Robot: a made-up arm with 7 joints. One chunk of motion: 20 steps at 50 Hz.
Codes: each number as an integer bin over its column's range. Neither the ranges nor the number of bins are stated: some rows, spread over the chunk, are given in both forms.
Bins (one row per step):
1: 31 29 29 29 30 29 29
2: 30 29 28 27 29 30 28
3: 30 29 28 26 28 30 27
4: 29 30 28 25 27 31 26
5: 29 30 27 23 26 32 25
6: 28 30 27 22 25 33 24
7: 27 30 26 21 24 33 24
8: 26 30 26 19 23 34 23
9: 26 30 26 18 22 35 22
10: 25 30 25 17 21 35 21
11: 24 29 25 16 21 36 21
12: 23 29 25 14 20 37 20
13: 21 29 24 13 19 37 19
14: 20 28 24 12 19 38 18
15: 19 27 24 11 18 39 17
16: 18 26 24 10 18 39 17
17: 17 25 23 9 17 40 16
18: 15 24 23 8 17 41 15
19: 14 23 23 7 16 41 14
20: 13 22 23 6 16 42 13
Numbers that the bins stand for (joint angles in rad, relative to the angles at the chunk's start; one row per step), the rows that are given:
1: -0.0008 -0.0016 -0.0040 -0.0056 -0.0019 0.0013 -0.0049
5: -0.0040 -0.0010 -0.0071 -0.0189 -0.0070 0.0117 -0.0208
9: -0.0087 -0.0010 -0.0087 -0.0300 -0.0121 0.0222 -0.0327
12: -0.0135 -0.0016 -0.0103 -0.0389 -0.0146 0.0292 -0.0406
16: -0.0214 -0.0035 -0.0119 -0.0478 -0.0171 0.0362 -0.0525
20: -0.0294 -0.0060 -0.0135 -0.0567 -0.0197 0.0467 -0.0684
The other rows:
2: -0.0024 -0.0016 -0.0056 -0.0100 -0.0032 0.0048 -0.0089
3: -0.0024 -0.0016 -0.0056 -0.0122 -0.0044 0.0048 -0.0129
4: -0.0040 -0.0010 -0.0056 -0.0144 -0.0057 0.0083 -0.0168
6: -0.0056 -0.0010 -0.0071 -0.0211 -0.0083 0.0152 -0.0248
7: -0.0071 -0.0010 -0.0087 -0.0233 -0.0095 0.0152 -0.0248
8: -0.0087 -0.0010 -0.0087 -0.0278 -0.0108 0.0187 -0.0287
10: -0.0103 -0.0010 -0.0103 -0.0322 -0.0133 0.0222 -0.0367
11: -0.0119 -0.0016 -0.0103 -0.0344 -0.0133 0.0257 -0.0367
13: -0.0167 -0.0016 -0.0119 -0.0411 -0.0159 0.0292 -0.0446
14: -0.0183 -0.0022 -0.0119 -0.0433 -0.0159 0.0327 -0.0486
15: -0.0198 -0.0029 -0.0119 -0.0456 -0.0171 0.0362 -0.0525
17: -0.0230 -0.0041 -0.0135 -0.0500 -0.0184 0.0397 -0.0565
18: -0.0262 -0.0048 -0.0135 -0.0522 -0.0184 0.0432 -0.0605
19: -0.0278 -0.0054 -0.0135 -0.0544 -0.0197 0.0432 -0.0644

